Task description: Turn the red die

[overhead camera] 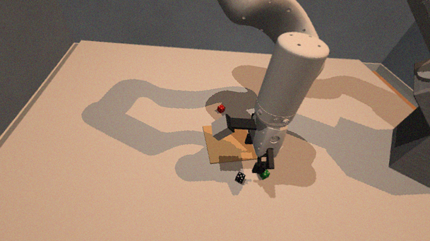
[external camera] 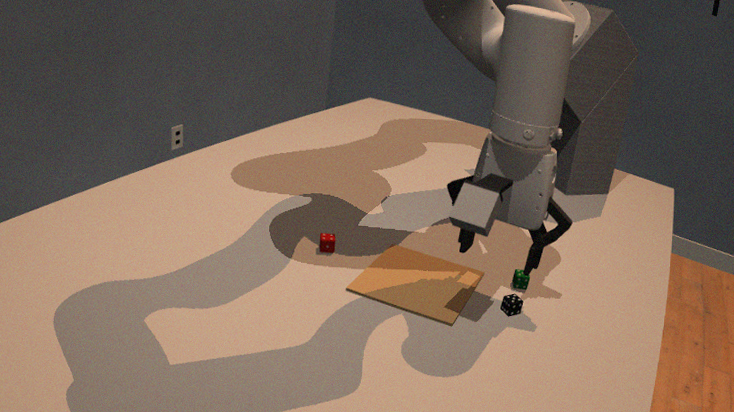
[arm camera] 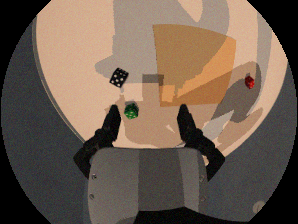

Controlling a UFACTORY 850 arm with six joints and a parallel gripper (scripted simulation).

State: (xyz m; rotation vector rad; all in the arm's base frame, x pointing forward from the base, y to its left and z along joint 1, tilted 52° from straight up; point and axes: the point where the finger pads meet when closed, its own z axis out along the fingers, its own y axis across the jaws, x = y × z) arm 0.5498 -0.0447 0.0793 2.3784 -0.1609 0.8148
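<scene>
My gripper is now 4 cm to the right of the green die, 4 cm above it and 2 cm past it. The rest, counted from my hand: red die: 23 cm to the right, 4 cm below, 2 cm behind; then black die: 5 cm ahead, 4 cm below, 3 cm to the left; then mat: 10 cm to the right, 5 cm below, 2 cm ahead.
</scene>
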